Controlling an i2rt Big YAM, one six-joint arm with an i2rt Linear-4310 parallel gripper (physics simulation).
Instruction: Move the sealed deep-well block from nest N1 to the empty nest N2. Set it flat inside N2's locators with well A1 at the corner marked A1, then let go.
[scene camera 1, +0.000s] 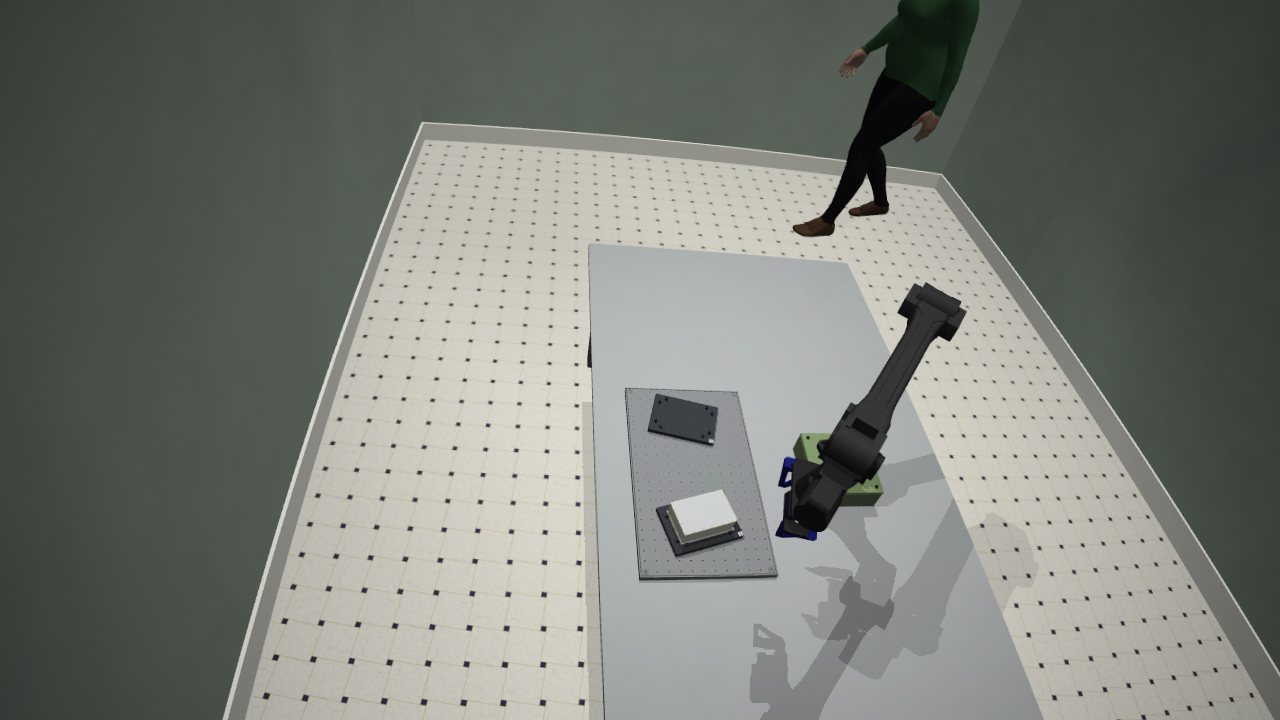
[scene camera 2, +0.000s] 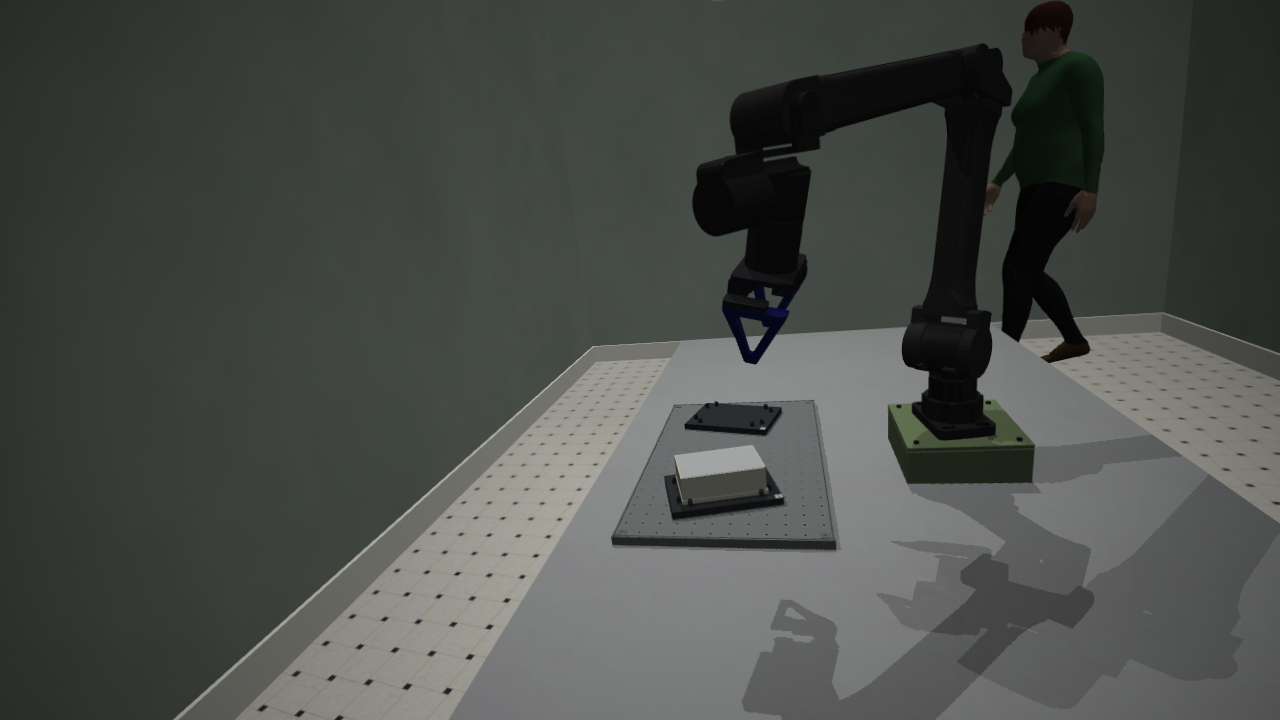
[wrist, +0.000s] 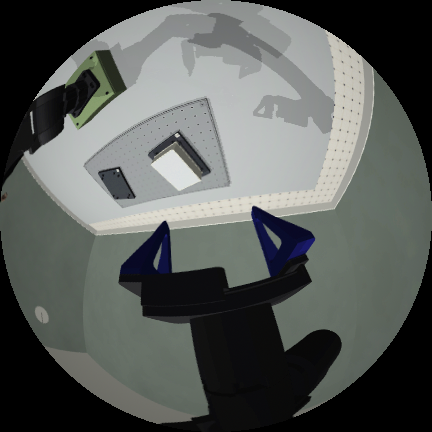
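Pixels of known places: gripper, fingertip midpoint: (scene camera 1: 779, 510) (scene camera 2: 759, 344) (wrist: 209, 216); arm's base, origin of the base link: (scene camera 2: 951, 422) (wrist: 81, 92).
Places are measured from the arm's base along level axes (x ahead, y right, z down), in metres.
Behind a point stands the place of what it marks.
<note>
The sealed deep-well block (scene camera 1: 704, 515) @[x 0.378, y -0.088, z -0.004 m] (scene camera 2: 720, 474) @[x 0.375, y -0.120, z -0.002 m] (wrist: 177, 168) @[x 0.369, y -0.090, z -0.004 m], white-topped with cream sides, sits flat in the dark nest N1 (scene camera 1: 677, 546) @[x 0.442, y -0.129, z 0.038 m] (scene camera 2: 680, 510) @[x 0.437, y -0.143, z 0.038 m] (wrist: 202, 165) @[x 0.415, y -0.138, z 0.038 m]. The empty nest N2 (scene camera 1: 682, 419) @[x 0.336, y 0.208, z 0.038 m] (scene camera 2: 733, 418) @[x 0.333, y 0.196, z 0.038 m] (wrist: 117, 183) @[x 0.328, y 0.191, z 0.038 m] is a dark plate with small corner locators and a light mark at one corner. My gripper (scene camera 1: 794, 497) @[x 0.318, y -0.215, z -0.215 m] (wrist: 209, 216) @[x 0.318, y -0.215, z -0.215 m] is open and empty, with blue fingers spread apart. It hangs high above the table, off to the robot-base side of the block. The well A1 label on the block cannot be made out.
Both nests stand on a grey perforated board (scene camera 1: 698, 470) @[x 0.335, y 0.062, z 0.050 m] (scene camera 2: 805, 465) @[x 0.234, y -0.009, z 0.050 m] (wrist: 210, 120) @[x 0.299, y -0.214, z 0.050 m] on the table (scene camera 1: 716, 313) @[x 0.109, y 0.610, z 0.063 m] (scene camera 2: 572, 644) @[x 0.558, y -0.372, z 0.063 m]. The arm's green base block (scene camera 1: 863, 490) @[x -0.025, y -0.085, z 0.002 m] (scene camera 2: 966, 463) @[x 0.014, y -0.085, z 0.030 m] (wrist: 106, 82) @[x 0.053, y -0.074, z 0.003 m] stands beside the board. A person (scene camera 1: 930, 53) (scene camera 2: 1060, 125) stands on the floor beyond the table.
</note>
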